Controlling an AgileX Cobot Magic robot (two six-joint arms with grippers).
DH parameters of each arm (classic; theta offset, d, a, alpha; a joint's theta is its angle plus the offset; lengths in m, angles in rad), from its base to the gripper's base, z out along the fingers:
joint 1: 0 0.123 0 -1.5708
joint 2: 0.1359 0 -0.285 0
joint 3: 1.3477 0 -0.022 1.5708
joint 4: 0 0.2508 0 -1.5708
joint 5: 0 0 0.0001 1.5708
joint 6: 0 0.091 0 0
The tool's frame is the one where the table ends.
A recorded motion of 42 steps. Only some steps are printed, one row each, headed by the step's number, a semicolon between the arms.
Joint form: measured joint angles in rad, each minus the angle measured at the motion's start. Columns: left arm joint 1, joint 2, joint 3, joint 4, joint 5, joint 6; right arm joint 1, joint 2, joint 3, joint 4, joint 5, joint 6.
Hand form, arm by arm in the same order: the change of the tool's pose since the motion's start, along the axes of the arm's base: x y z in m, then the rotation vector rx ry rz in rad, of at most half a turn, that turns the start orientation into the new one. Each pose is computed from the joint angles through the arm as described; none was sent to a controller.
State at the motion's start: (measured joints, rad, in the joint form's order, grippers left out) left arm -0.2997 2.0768 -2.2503 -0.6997 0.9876 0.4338; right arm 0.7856 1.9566 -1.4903 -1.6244 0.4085 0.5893
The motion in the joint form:
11: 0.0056 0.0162 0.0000 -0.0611 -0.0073 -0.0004; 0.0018 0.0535 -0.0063 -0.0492 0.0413 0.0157
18: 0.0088 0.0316 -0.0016 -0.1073 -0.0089 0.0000; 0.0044 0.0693 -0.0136 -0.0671 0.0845 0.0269
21: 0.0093 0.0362 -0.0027 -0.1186 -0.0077 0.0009; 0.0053 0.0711 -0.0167 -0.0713 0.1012 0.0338
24: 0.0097 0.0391 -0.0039 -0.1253 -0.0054 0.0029; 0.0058 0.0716 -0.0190 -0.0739 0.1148 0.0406
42: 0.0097 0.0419 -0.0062 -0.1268 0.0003 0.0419; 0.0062 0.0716 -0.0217 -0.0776 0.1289 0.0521
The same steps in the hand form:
11: 0.0040 -0.0018 -0.0043 -0.0548 0.0282 -0.0048; 0.0069 0.0035 -0.0203 -0.0605 -0.0076 -0.0219
18: 0.0073 -0.0037 -0.0086 -0.0942 0.0532 -0.0114; 0.0097 0.0032 -0.0237 -0.0769 -0.0254 -0.0550
21: 0.0081 -0.0044 -0.0100 -0.1028 0.0598 -0.0146; 0.0104 0.0027 -0.0229 -0.0758 -0.0331 -0.0699
24: 0.0085 -0.0047 -0.0108 -0.1067 0.0633 -0.0182; 0.0109 0.0020 -0.0220 -0.0726 -0.0391 -0.0829
42: 0.0086 -0.0051 -0.0116 -0.0871 0.0387 -0.0400; 0.0114 0.0013 -0.0206 -0.0652 -0.0454 -0.0975

